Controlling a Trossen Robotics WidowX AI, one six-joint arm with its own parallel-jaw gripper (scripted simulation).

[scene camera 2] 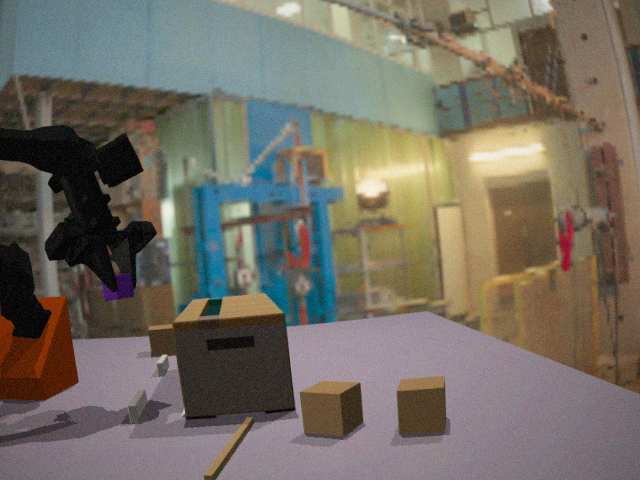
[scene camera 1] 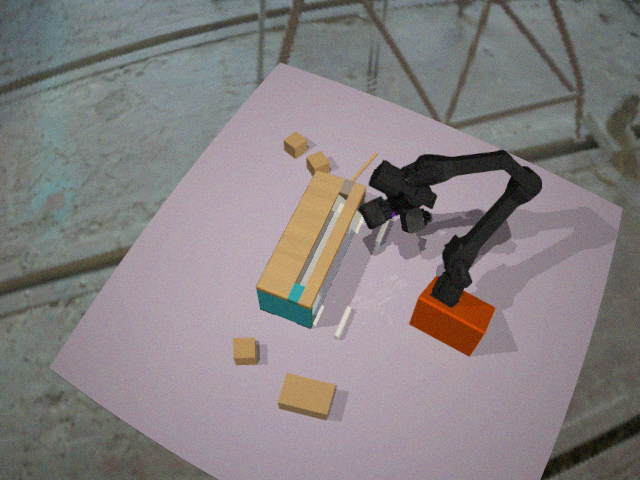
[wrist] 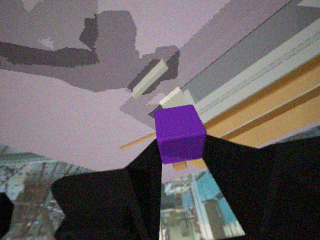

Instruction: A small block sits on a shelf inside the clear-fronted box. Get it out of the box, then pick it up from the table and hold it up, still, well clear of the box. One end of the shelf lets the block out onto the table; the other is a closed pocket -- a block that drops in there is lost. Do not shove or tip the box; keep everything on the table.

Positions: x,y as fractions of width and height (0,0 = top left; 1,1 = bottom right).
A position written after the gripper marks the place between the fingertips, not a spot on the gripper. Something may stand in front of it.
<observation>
gripper: scene camera 2 0.19,0.60; scene camera 1 0.60,0.43; wrist 0.55,0.59
box: scene camera 2 0.36,0.74; scene camera 1 0.47,0.57; wrist 0.80,0.39
flat tan block: scene camera 2 0.25,0.71; scene camera 1 0.47,0.82; not seen in the wrist view (out of frame)
</observation>
